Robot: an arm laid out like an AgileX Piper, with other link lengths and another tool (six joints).
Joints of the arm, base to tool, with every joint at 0 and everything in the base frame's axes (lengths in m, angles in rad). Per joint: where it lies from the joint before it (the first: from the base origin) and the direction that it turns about. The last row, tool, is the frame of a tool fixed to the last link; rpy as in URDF.
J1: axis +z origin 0 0 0.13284
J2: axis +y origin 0 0 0
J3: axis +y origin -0.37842 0 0.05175
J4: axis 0.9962 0 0.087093 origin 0.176 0 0.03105
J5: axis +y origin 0 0 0
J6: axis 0.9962 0 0.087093 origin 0.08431 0 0.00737
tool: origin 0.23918 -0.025 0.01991 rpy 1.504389 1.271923 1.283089
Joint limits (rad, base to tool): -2.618..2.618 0..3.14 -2.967..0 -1.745..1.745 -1.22..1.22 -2.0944..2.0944
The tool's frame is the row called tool.
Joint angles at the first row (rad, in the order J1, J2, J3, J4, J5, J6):
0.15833, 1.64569, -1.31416, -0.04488, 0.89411, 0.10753
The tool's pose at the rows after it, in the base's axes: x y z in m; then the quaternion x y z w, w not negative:
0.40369 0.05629 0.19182 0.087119 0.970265 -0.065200 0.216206
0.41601 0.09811 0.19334 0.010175 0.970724 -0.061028 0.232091
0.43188 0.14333 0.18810 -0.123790 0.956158 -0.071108 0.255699
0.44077 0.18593 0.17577 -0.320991 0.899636 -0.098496 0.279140
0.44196 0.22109 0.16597 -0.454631 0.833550 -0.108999 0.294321
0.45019 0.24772 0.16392 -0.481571 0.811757 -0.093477 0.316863
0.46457 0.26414 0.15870 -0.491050 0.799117 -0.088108 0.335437
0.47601 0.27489 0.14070 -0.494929 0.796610 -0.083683 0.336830
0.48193 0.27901 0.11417 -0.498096 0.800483 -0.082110 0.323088
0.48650 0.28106 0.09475 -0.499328 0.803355 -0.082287 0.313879
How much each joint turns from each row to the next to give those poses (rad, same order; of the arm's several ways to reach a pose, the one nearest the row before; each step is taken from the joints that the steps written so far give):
0.06936, 0.01730, -0.04814, -0.00017, 0.00067, -0.02010
0.08907, 0.03662, -0.04705, 0.00000, -0.00515, -0.07201
0.08180, 0.05614, -0.03914, 0.00088, -0.02823, -0.19900
0.06621, 0.05357, -0.00772, 0.00306, -0.03973, -0.35799
0.04416, 0.03643, 0.00002, 0.02085, -0.03668, -0.27313
0.01051, 0.02670, -0.00088, 0.05839, -0.06444, -0.09922
0.00206, 0.03576, -0.00196, 0.03120, -0.06824, -0.05410
-0.00002, 0.05228, -0.00096, 0.02422, -0.05180, -0.02945
0.00000, 0.05728, 0.00001, 0.00767, -0.02774, -0.00666
0.00001, 0.04192, 0.00000, 0.00100, -0.02276, 0.00002

